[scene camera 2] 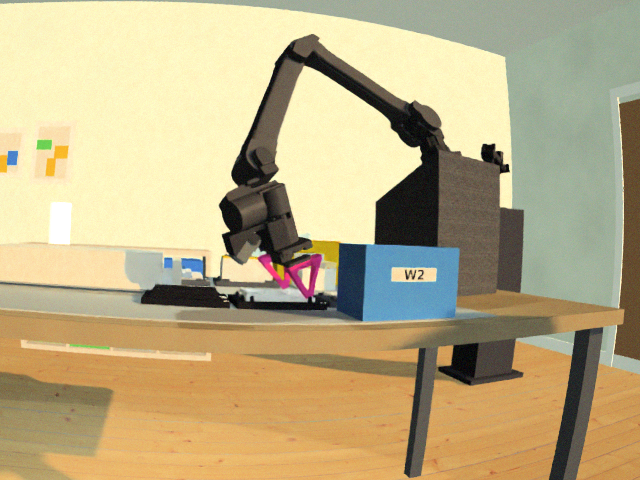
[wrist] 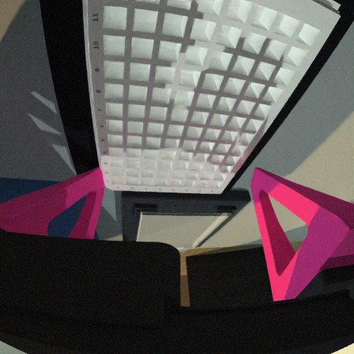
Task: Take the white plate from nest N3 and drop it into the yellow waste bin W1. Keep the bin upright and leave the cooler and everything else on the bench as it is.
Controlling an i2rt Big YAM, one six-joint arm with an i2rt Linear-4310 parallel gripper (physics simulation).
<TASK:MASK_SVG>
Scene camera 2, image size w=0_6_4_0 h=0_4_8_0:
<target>my gripper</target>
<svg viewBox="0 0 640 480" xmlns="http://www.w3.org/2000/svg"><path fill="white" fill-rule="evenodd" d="M291 211L279 216L279 218L285 218L291 245L276 251L259 246L260 252L266 251L266 254L257 258L282 289L289 287L291 278L304 297L308 299L308 297L313 297L322 256L320 254L312 256L305 254L292 259L293 253L301 251L302 248L303 250L313 247L311 239L298 237ZM311 266L309 289L307 290L298 275L298 271ZM270 262L284 266L284 280L276 273Z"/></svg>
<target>white plate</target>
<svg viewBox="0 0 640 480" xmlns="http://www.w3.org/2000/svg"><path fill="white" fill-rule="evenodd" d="M239 289L239 297L244 295L245 301L250 301L250 296L254 296L254 301L308 302L308 299L304 297L301 291L295 289Z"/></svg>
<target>yellow waste bin W1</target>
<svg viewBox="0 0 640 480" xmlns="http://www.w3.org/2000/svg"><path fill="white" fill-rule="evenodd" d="M272 262L273 269L284 280L284 266ZM293 253L292 259L305 254L310 256L320 254L322 260L337 262L336 285L338 285L339 243L341 242L311 240L312 248L307 250L302 248L301 251Z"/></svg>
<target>blue bin W2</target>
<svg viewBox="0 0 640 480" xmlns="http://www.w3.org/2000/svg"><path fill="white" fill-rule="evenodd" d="M339 243L337 311L361 321L455 317L460 248Z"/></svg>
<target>yellow-topped box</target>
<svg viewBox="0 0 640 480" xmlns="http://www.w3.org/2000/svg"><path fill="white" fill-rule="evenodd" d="M221 255L221 279L230 279L230 281L265 282L265 280L273 279L272 275L258 261L256 256L251 255L246 264L240 265L229 257L230 254Z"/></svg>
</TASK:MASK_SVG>
